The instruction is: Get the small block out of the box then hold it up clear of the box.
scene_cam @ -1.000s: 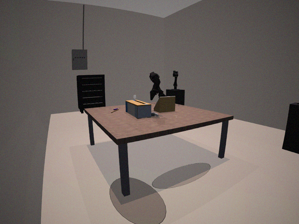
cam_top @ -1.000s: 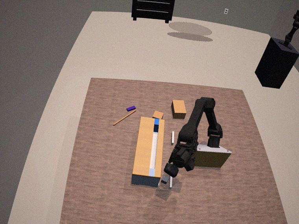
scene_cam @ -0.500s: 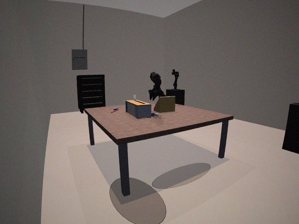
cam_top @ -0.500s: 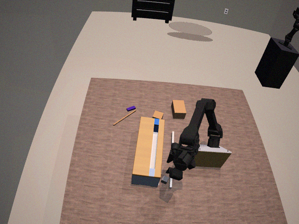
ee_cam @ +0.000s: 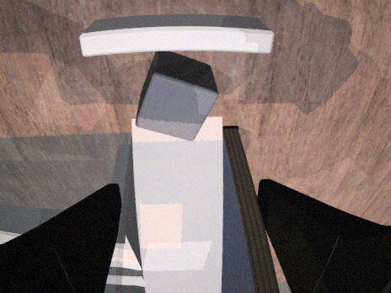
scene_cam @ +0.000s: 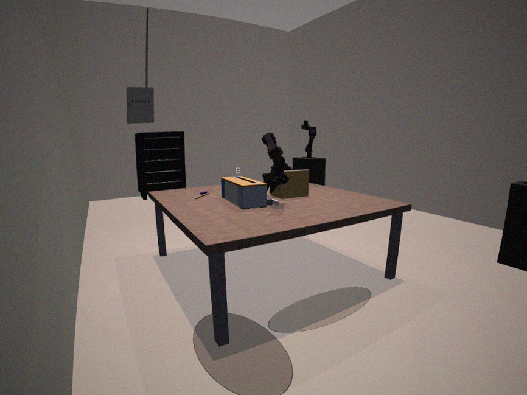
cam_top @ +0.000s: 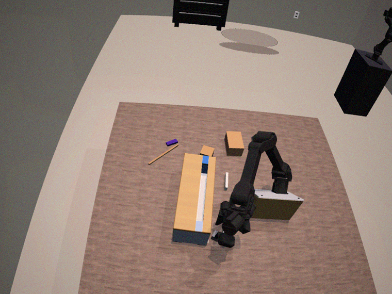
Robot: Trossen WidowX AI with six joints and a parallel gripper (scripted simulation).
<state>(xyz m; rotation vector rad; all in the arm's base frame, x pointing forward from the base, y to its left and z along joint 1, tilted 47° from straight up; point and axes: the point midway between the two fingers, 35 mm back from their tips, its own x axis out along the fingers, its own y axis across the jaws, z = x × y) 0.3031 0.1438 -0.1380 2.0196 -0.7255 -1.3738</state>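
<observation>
My gripper tip is 10 mm past the grey block and 60 mm above it. Round my gripper tip: long box (40 mm ahead, 160 mm to the right, 10 mm below); then thin wooden stick (230 mm ahead, 450 mm to the right, 70 mm below); then small tan cube (10 mm ahead, 450 mm to the right, 40 mm below).
</observation>
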